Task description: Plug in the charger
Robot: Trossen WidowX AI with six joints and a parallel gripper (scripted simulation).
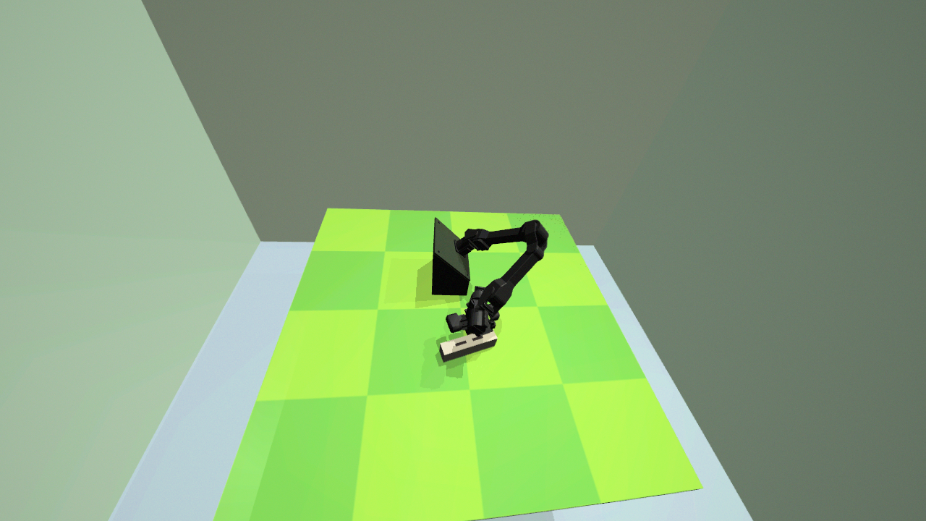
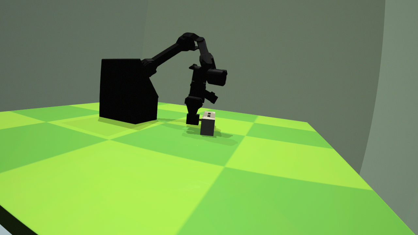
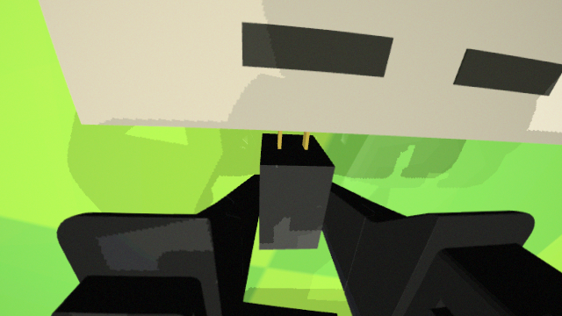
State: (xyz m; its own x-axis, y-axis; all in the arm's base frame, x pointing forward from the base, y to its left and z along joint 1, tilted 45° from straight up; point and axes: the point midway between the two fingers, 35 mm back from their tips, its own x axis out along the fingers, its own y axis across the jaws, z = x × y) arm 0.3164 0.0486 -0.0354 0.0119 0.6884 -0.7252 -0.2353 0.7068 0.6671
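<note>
Right now the charger is 20 mm ahead of my gripper tip and 10 mm above it.
</note>
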